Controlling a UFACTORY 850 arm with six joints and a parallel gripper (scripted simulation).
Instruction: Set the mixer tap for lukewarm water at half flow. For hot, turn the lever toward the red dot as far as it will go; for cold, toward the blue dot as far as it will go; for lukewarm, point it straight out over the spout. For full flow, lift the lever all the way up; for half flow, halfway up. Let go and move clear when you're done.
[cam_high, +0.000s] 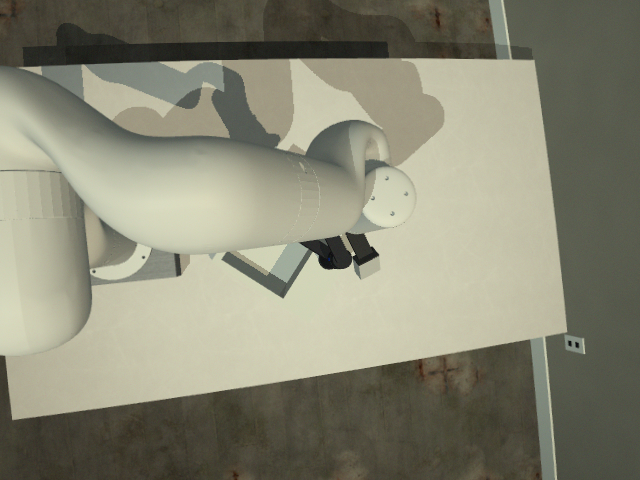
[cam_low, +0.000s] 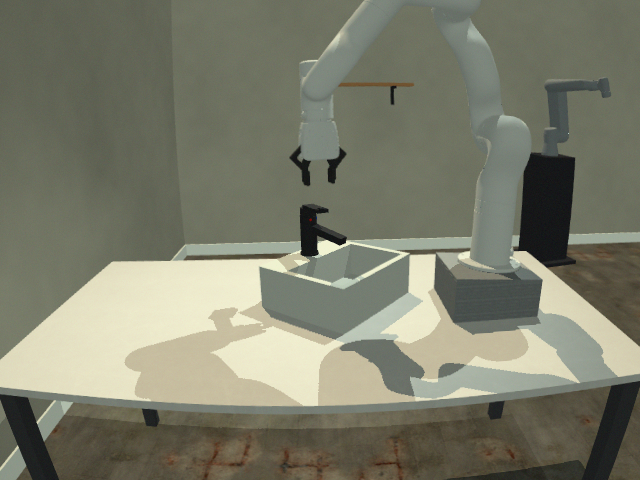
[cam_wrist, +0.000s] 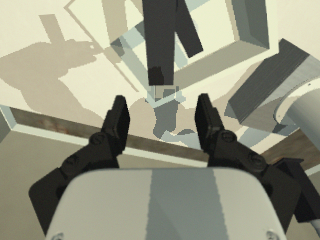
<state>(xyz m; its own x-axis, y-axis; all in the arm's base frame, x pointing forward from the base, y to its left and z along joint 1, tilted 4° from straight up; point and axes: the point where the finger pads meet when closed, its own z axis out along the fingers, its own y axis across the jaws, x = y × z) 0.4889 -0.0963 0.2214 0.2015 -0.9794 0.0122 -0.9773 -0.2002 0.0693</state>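
Right now my hand is 1 cm short of the lever, 4 cm to the left of it and 9 cm above it. From my hand the other things lie so: grey sink basin (6 cm behind, 32 cm below); black mixer tap (1 cm ahead, 6 cm to the right, 14 cm below).
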